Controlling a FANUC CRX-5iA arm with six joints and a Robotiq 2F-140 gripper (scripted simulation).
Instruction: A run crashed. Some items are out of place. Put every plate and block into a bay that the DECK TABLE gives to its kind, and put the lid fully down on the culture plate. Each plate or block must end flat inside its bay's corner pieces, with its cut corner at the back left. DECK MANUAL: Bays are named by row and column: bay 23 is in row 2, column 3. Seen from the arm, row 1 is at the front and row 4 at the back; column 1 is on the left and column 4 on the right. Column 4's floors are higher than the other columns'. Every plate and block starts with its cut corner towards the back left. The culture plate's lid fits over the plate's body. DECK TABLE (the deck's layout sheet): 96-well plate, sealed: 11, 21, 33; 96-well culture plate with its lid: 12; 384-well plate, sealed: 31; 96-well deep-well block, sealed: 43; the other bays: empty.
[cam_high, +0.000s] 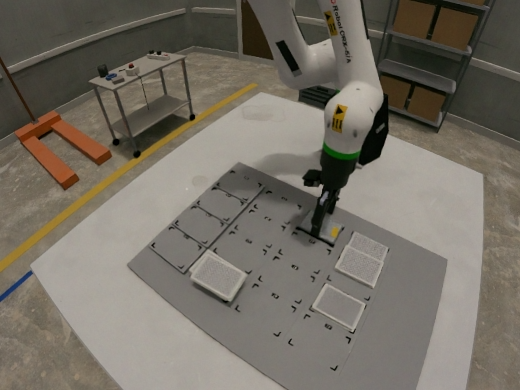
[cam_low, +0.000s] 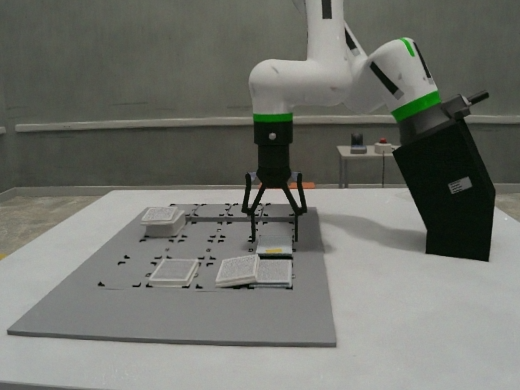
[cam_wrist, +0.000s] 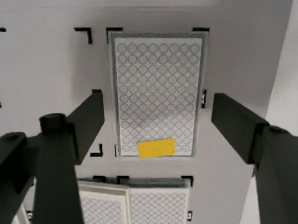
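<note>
My gripper is now 4 cm above the lid. The rest, counted from my hand: plate 16 cm to the left, 4 cm below, 1 cm ahead; then tall white block 31 cm ahead, 19 cm to the right, 3 cm below; then bay label 18 cm ahead, 15 cm to the left, 5 cm below.
</note>
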